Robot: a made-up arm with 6 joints.
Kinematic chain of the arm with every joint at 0, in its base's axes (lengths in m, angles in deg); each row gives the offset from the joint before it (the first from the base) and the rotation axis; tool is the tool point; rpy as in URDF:
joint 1: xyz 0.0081 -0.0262 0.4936 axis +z
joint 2: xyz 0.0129 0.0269 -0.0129 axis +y
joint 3: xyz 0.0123 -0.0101 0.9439 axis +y
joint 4: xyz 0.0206 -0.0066 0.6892 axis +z
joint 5: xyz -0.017 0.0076 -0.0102 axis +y
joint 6: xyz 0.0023 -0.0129 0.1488 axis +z
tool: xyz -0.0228 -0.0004 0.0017 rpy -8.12 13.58 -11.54
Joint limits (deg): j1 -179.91..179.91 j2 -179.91..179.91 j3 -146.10..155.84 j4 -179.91..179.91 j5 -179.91..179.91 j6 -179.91..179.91
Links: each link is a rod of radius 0.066 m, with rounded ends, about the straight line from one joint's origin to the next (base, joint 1, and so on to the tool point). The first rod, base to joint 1, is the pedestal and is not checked.
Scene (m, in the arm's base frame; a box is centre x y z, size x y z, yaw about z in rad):
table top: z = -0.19
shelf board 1: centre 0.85 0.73 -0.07 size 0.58 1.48 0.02 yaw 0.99
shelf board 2: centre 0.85 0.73 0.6 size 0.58 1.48 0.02 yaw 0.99
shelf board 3: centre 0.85 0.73 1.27 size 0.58 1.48 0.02 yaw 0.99
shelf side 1: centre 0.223 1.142 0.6 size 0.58 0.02 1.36 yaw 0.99
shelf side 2: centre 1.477 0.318 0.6 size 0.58 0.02 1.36 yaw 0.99
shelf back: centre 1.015 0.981 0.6 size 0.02 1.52 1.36 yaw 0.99
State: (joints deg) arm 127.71 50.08 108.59 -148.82 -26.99 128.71
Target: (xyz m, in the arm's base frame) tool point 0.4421 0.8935 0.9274
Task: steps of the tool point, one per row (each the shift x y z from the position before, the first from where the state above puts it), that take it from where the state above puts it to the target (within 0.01 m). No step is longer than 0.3 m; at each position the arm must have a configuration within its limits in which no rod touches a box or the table.
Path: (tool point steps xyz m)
1: 0.1899 0.0990 0.1652
2: 0.2069 0.0256 0.1508
3: 0.1948 -0.0456 0.1316
4: 0.1581 -0.1039 0.1089
5: 0.1048 -0.1411 0.0836
6: 0.1123 0.1811 0.0187
7: 0.1184 0.1705 -0.0187

